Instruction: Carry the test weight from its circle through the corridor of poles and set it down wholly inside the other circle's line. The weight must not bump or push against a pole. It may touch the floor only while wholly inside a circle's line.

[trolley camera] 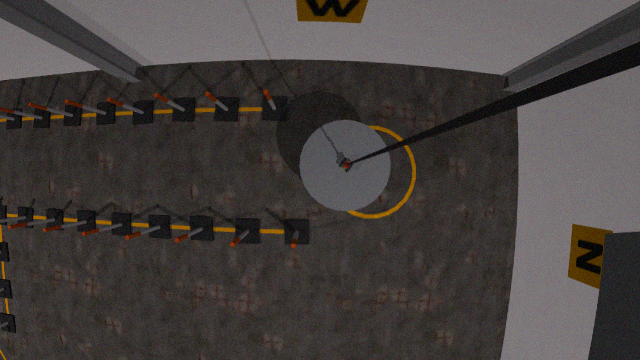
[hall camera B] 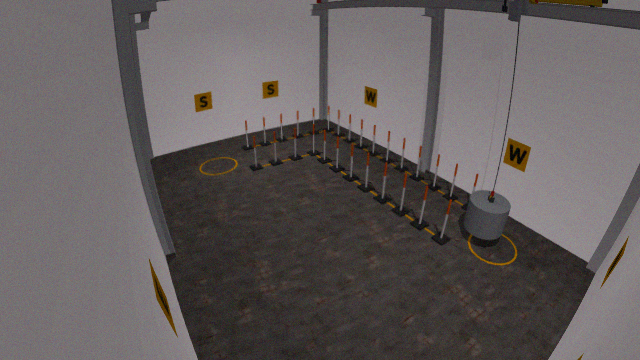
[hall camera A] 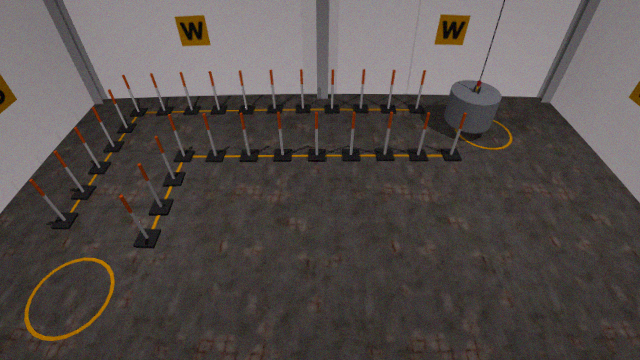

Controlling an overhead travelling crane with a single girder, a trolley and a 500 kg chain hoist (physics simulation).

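The grey cylindrical test weight (hall camera A: 471,112) (hall camera B: 485,221) (trolley camera: 325,185) hangs upright from the hook (hall camera A: 478,87) (hall camera B: 491,198) (trolley camera: 345,164), which is shut on it. It is off the floor, with its shadow below and toward the W wall. It hangs past the corridor's end and covers the corridor side of the right-hand circle (hall camera A: 510,136) (hall camera B: 516,250) (trolley camera: 414,170) in the trolley camera. The nearest poles are the front row's end pole (hall camera A: 457,136) (hall camera B: 444,226) (trolley camera: 295,237) and the back row's end pole (hall camera A: 420,94) (trolley camera: 271,102); the weight appears apart from both in the trolley camera.
The other circle (hall camera A: 113,287) (hall camera B: 200,167) lies by the corridor's far end. Two rows of poles on yellow floor lines form the L-shaped corridor. The W wall (hall camera A: 380,60) (trolley camera: 425,35) stands behind the weight, and the N wall (trolley camera: 545,175) stands beyond the right-hand circle.
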